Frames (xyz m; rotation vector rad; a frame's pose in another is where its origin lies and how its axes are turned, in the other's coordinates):
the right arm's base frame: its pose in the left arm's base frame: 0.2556 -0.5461 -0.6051 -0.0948 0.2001 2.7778
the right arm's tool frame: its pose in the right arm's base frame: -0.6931 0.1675 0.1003 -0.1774 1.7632 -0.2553
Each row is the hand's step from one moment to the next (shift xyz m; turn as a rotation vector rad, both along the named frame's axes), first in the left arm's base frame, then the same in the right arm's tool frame.
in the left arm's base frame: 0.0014 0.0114 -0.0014 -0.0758 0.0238 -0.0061
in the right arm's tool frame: 0.0021 -0.0109 0.0034 -0.0180 0.0051 0.0775
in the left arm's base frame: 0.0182 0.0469 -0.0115 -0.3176 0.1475 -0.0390
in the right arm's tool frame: 0.0180 -0.0481 0.0048 -0.0613 -0.0211 0.3463
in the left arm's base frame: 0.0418 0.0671 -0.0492 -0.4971 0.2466 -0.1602
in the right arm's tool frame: 0.0618 -0.0696 0.0025 -0.0016 -0.0333 0.5766
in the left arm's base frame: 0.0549 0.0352 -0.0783 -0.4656 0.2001 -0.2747
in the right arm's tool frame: 0.0927 -0.0404 -0.0126 0.1156 0.0154 0.5645
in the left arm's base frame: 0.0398 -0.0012 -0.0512 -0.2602 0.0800 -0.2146
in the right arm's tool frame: 0.0612 -0.0053 -0.0207 0.1216 0.0469 0.3212
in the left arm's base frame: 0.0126 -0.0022 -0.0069 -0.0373 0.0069 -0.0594
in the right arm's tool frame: 0.0105 -0.0013 -0.0099 0.0444 0.0151 0.0526
